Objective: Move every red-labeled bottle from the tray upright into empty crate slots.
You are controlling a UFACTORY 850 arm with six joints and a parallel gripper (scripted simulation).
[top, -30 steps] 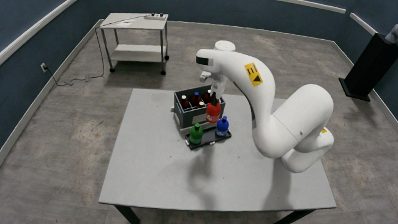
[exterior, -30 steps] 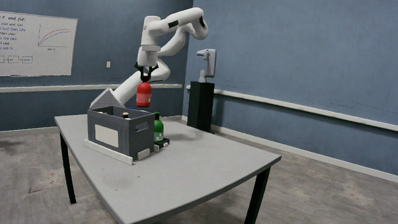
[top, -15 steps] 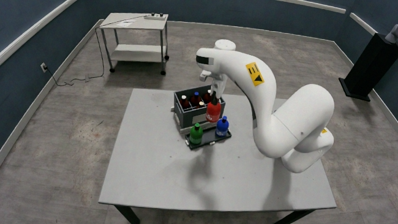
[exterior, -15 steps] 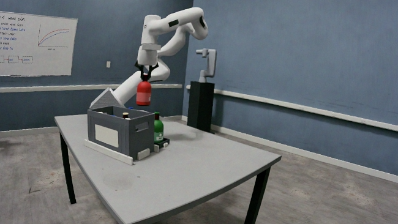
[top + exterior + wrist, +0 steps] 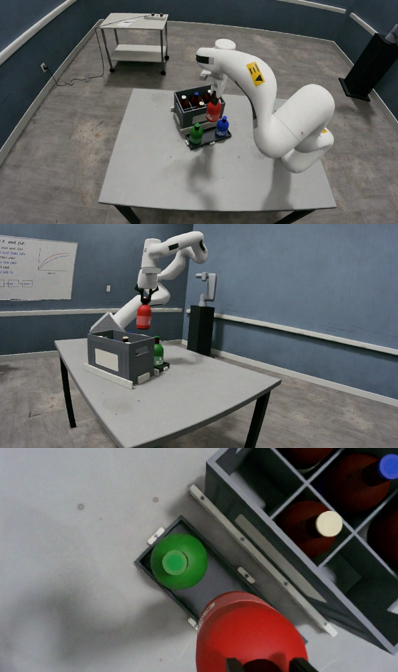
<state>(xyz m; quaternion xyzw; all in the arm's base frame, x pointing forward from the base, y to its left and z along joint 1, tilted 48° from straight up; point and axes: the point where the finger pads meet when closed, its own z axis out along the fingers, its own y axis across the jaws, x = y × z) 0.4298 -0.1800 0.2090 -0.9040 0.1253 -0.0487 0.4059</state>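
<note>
Right now my hand is 70 mm above the red-labeled bottle. From my hand the other things lie so: grey crate 100 mm ahead, 160 mm to the right, 250 mm below; then green bottle 70 mm ahead, 50 mm to the left, 250 mm below; then blue bottle 70 mm behind, 50 mm to the right, 250 mm below.
</note>
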